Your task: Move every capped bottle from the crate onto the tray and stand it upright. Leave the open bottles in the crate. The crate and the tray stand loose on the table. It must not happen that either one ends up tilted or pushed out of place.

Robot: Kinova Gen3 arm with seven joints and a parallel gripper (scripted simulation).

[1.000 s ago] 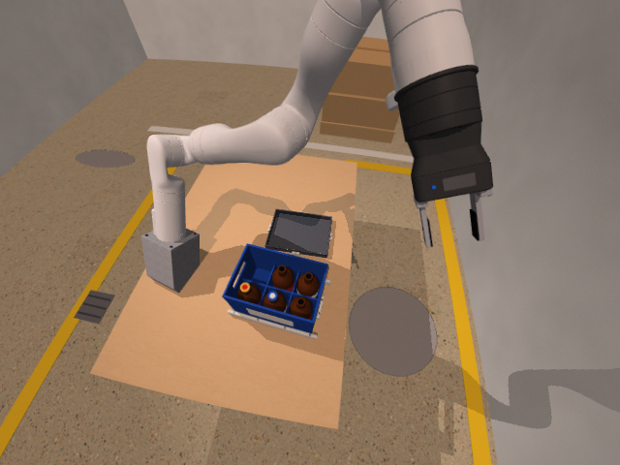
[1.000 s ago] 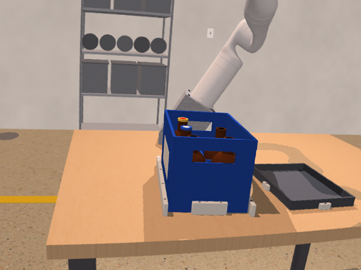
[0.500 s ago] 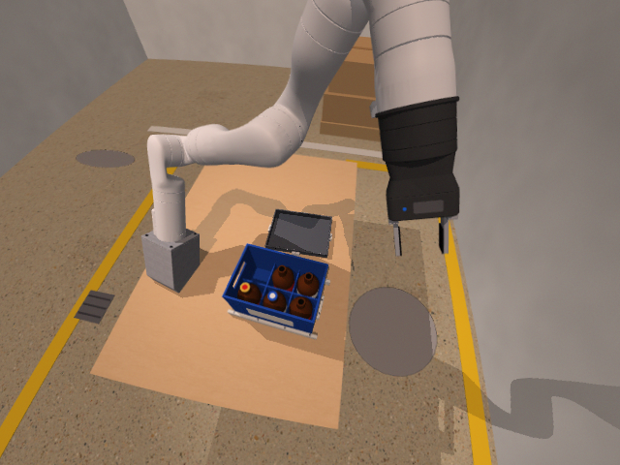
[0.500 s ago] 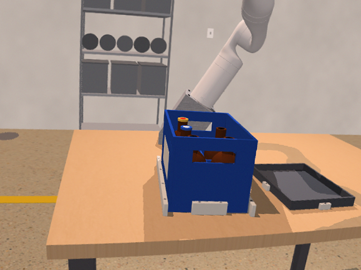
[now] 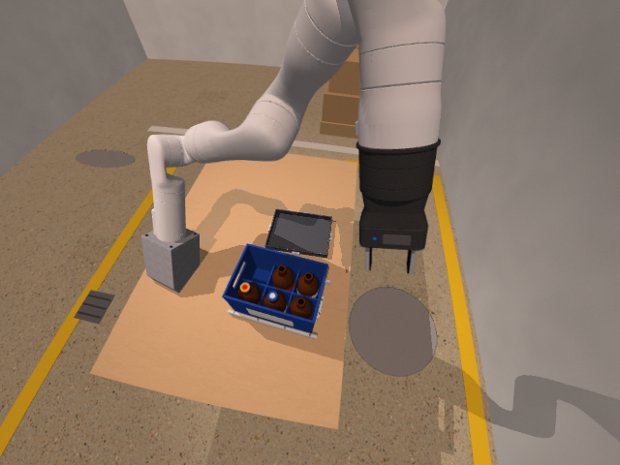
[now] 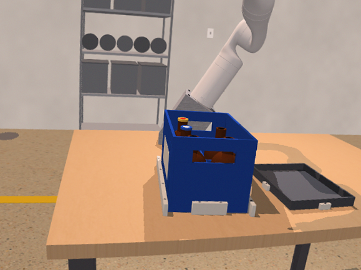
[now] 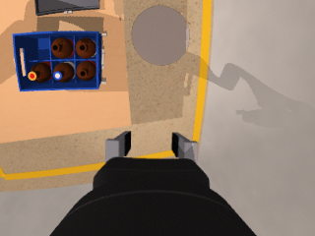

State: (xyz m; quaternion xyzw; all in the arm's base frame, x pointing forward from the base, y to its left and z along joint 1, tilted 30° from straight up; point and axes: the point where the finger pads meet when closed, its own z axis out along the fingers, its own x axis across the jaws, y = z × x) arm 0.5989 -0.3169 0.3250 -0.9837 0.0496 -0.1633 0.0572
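Right now the blue crate is 220 mm behind my hand, 60 mm to the left of it and 470 mm below it. The rest, counted from my hand: dark tray 240 mm behind, 340 mm to the left, 540 mm below.
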